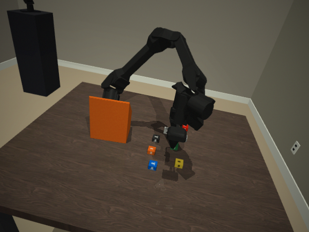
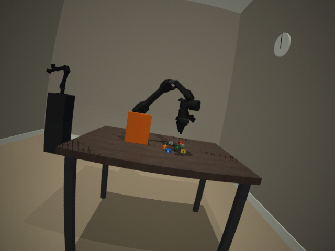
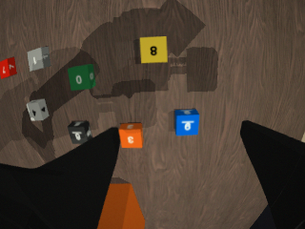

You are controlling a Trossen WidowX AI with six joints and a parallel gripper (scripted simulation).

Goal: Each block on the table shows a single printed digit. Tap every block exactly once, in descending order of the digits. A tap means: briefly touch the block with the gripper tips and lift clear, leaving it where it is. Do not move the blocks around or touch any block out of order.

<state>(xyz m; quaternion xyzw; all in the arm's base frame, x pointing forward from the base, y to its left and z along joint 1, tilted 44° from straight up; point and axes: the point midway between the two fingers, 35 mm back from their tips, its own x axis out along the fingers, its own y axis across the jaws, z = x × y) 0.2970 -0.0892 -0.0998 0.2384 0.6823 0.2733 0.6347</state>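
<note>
The blue block lies 60 mm behind my gripper tip, 20 mm to the right of it and 120 mm below it. Round my gripper tip: yellow block 50 mm ahead, 20 mm to the left, 120 mm below; then green block 20 mm ahead, 120 mm to the left, 120 mm below; then orange block 80 mm behind, 60 mm to the left, 120 mm below.
</note>
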